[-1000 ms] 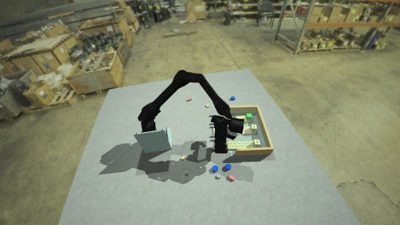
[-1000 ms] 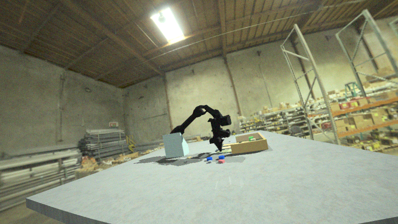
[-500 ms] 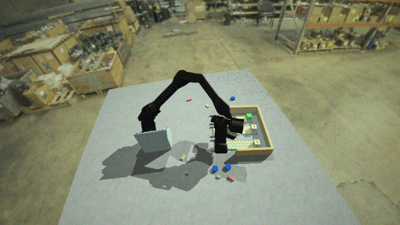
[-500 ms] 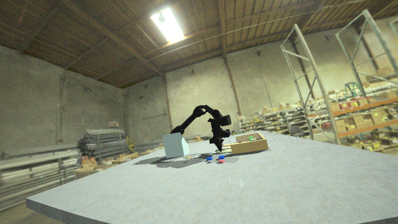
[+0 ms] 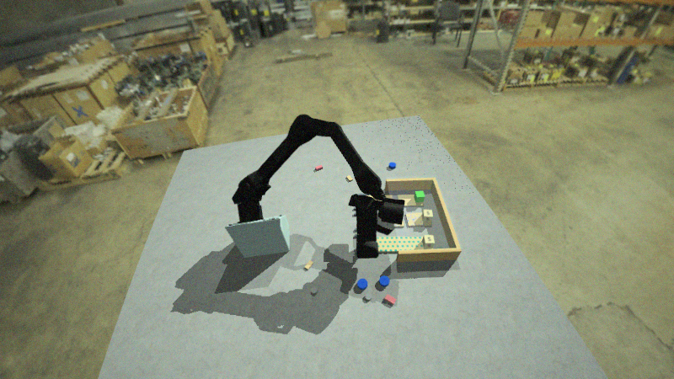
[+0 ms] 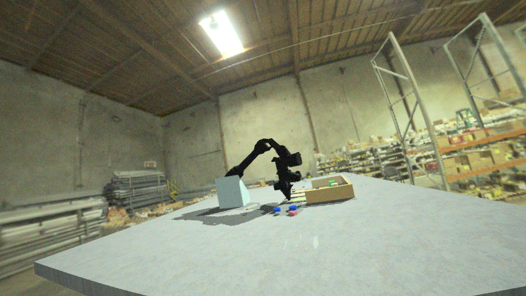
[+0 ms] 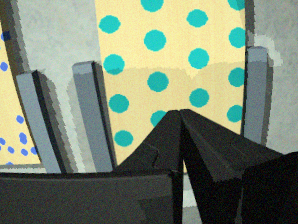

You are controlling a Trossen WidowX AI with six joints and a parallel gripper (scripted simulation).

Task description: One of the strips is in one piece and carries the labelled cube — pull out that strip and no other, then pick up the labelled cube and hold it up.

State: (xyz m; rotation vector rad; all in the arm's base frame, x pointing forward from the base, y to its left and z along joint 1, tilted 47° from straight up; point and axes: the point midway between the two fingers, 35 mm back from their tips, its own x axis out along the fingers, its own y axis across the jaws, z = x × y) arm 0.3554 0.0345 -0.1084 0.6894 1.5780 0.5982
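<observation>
The dotted strip is 9 cm ahead of my gripper tip and 1 cm to the right of it. Round my gripper tip: tan block (19 cm behind, 6 cm to the right).
</observation>
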